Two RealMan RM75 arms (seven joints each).
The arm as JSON. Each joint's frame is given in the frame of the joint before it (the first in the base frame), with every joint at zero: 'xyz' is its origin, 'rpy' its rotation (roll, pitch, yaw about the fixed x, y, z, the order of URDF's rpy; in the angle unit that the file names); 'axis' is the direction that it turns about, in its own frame. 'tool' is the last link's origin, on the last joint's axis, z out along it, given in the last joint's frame.
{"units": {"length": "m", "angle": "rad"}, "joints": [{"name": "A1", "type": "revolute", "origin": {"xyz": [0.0, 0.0, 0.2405], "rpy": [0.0, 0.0, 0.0]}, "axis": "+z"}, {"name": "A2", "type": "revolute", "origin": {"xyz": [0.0, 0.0, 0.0], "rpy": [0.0, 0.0, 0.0]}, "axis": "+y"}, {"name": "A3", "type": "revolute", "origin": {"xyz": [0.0, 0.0, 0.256], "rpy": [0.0, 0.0, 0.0]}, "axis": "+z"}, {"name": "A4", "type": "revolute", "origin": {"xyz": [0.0, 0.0, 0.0], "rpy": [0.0, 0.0, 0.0]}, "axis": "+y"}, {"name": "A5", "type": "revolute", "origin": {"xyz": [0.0, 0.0, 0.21], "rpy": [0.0, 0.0, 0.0]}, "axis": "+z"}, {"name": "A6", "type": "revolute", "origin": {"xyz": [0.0, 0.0, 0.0], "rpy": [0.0, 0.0, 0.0]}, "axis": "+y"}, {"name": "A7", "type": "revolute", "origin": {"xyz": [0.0, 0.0, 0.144], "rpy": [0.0, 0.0, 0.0]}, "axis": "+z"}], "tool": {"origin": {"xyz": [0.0, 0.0, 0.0], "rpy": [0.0, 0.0, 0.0]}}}
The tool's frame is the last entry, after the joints.
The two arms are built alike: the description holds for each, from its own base.
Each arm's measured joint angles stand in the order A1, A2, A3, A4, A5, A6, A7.
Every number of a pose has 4 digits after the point. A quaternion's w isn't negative.
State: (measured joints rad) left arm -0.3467 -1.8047 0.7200 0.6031 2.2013 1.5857 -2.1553; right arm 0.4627 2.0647 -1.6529 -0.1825 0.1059 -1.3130 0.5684
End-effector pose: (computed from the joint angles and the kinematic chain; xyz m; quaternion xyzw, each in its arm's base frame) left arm -0.3856 0.2659 0.0908 -0.7598 -0.6321 -0.0963 0.1173; right arm 0.2920 0.3485 0.0159 -0.6707 0.2433 0.4692 0.5204
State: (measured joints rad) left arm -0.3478 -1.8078 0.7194 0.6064 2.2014 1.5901 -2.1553; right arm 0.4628 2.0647 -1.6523 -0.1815 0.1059 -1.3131 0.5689
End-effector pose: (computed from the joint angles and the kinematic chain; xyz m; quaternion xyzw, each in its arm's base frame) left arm -0.3842 0.2662 0.0899 -0.7610 -0.6310 -0.0973 0.1150; right arm 0.2922 0.3484 0.0159 -0.6705 0.2437 0.4691 0.5206
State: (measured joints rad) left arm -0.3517 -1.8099 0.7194 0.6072 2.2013 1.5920 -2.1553; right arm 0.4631 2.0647 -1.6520 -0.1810 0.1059 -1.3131 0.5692
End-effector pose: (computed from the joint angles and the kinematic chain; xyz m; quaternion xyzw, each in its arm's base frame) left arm -0.3826 0.2675 0.0891 -0.7625 -0.6294 -0.0981 0.1133; right arm 0.2922 0.3485 0.0159 -0.6704 0.2439 0.4691 0.5206
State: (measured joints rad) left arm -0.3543 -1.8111 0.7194 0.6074 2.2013 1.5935 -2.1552; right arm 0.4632 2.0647 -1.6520 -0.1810 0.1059 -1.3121 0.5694
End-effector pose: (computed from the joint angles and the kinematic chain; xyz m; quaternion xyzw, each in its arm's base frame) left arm -0.3816 0.2683 0.0885 -0.7635 -0.6283 -0.0986 0.1119; right arm 0.2923 0.3485 0.0159 -0.6705 0.2443 0.4688 0.5206
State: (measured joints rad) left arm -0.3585 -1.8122 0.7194 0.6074 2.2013 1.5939 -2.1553; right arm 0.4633 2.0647 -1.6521 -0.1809 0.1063 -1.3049 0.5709
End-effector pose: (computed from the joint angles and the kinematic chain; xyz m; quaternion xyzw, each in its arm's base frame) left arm -0.3803 0.2698 0.0880 -0.7648 -0.6268 -0.0991 0.1111; right arm 0.2932 0.3489 0.0154 -0.6706 0.2473 0.4667 0.5209
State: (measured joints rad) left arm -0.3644 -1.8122 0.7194 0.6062 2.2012 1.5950 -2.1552; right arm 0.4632 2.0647 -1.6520 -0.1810 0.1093 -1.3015 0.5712
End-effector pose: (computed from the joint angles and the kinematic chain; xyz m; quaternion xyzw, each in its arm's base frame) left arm -0.3786 0.2718 0.0878 -0.7665 -0.6249 -0.0997 0.1098; right arm 0.2938 0.3491 0.0155 -0.6696 0.2490 0.4661 0.5219
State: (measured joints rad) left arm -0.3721 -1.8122 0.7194 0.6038 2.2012 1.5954 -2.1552; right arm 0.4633 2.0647 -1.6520 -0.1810 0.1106 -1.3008 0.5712
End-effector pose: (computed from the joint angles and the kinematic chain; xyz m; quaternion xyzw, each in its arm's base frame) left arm -0.3766 0.2744 0.0873 -0.7684 -0.6227 -0.1003 0.1085; right arm 0.2939 0.3492 0.0156 -0.6692 0.2494 0.4660 0.5223
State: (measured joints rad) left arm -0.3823 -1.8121 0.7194 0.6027 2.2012 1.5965 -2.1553; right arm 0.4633 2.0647 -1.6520 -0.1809 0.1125 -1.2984 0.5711
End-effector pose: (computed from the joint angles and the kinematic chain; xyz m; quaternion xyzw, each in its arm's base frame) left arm -0.3738 0.2780 0.0872 -0.7714 -0.6191 -0.1010 0.1071; right arm 0.2943 0.3494 0.0157 -0.6686 0.2505 0.4654 0.5230
